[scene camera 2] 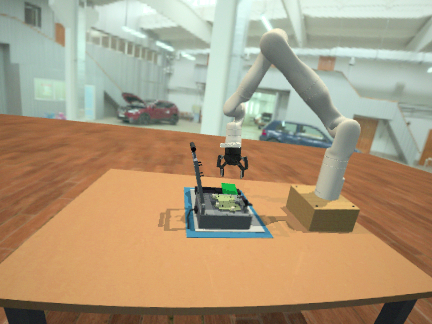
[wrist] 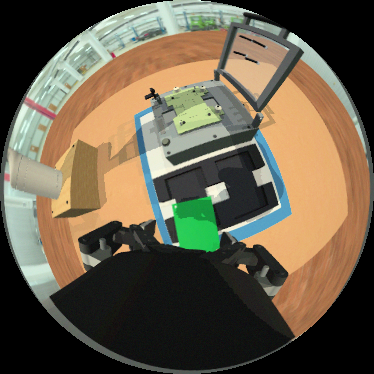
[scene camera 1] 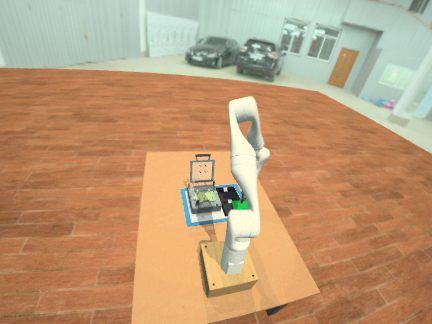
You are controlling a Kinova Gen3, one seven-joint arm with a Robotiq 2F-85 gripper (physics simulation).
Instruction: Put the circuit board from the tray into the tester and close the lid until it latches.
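Places are measured from the arm's base along level axes (x ahead, y left, z up), in centimetres.
Pixels of known places: gripper, between the fingertips: [scene camera 2: 231,177] [wrist: 187,233] [scene camera 1: 241,198]; arm's base, origin of its link: [scene camera 2: 325,195] [wrist: 57,184] [scene camera 1: 231,263].
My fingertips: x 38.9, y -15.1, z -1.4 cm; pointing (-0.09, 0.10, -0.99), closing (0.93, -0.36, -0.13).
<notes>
Ahead of a thing's pixels: the offset from my fingertips to its middle. "spot": to the spot under its first point. Level surfaces: height alone.
The bright green circuit board @[dx +0.3, dy -1.2, dz -6.7 cm] [scene camera 1: 240,205] [scene camera 2: 229,188] [wrist: 195,222] lies flat at one corner of the black tray @[spot: dx +4.4, dy +7.5, dz -6.6 cm] [wrist: 209,177], which stands beside the tester. The grey tester [scene camera 1: 205,209] [scene camera 2: 225,221] [wrist: 200,150] has a pale green plate @[dx +4.8, dy +22.3, dz -2.7 cm] [scene camera 2: 227,202] [wrist: 197,120] on top. Its lid [scene camera 2: 198,172] [wrist: 284,75] stands upright, open, with a clear pane and a dark handle. My gripper [scene camera 2: 232,175] [wrist: 187,233] is open and empty, pointing down above the green board, with a gap between fingertips and board. In scene camera 1 the arm hides most of the gripper.
Tester and tray stand on a blue-edged white mat @[dz -9.3 cm] [scene camera 1: 185,212] [scene camera 2: 192,233] [wrist: 150,175]. The raised lid stands on the tester's side away from the arm's wooden base block [scene camera 1: 227,286] [scene camera 2: 325,218] [wrist: 80,185]. A small dark latch @[dx -2.8, dy +26.7, dz -0.3 cm] [wrist: 151,94] shows at the tester's near edge.
</notes>
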